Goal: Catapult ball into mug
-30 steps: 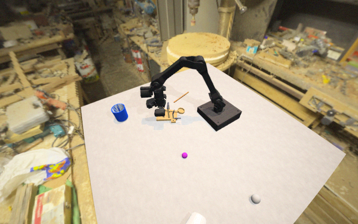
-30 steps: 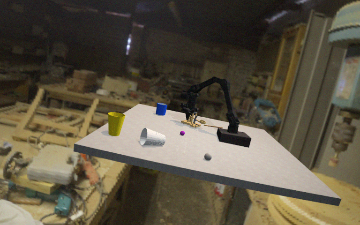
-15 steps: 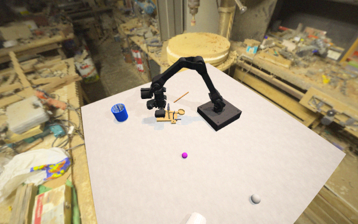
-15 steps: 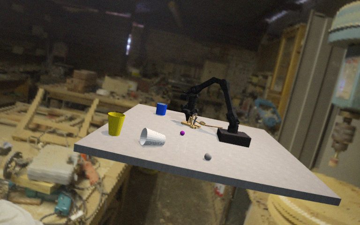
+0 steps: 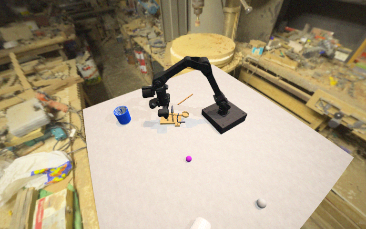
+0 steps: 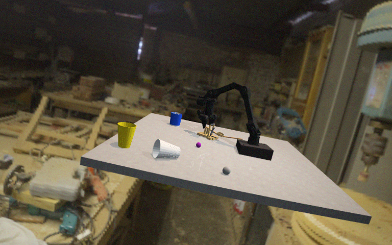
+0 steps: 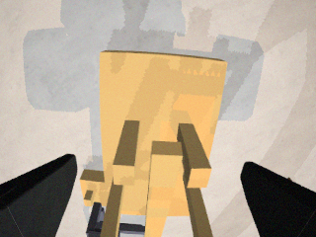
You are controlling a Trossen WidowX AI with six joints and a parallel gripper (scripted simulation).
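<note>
The magenta ball is 9 cm ahead of my gripper tip, 31 cm to the left of it and 5 cm below it. From my gripper tip the other things lie so: blue mug (23 cm ahead, 20 cm to the right, 4 cm below); thin orange stick (23 cm behind, 8 cm to the right, 6 cm below); wooden catapult (4 cm behind, 5 cm to the left, 1 cm below).
</note>
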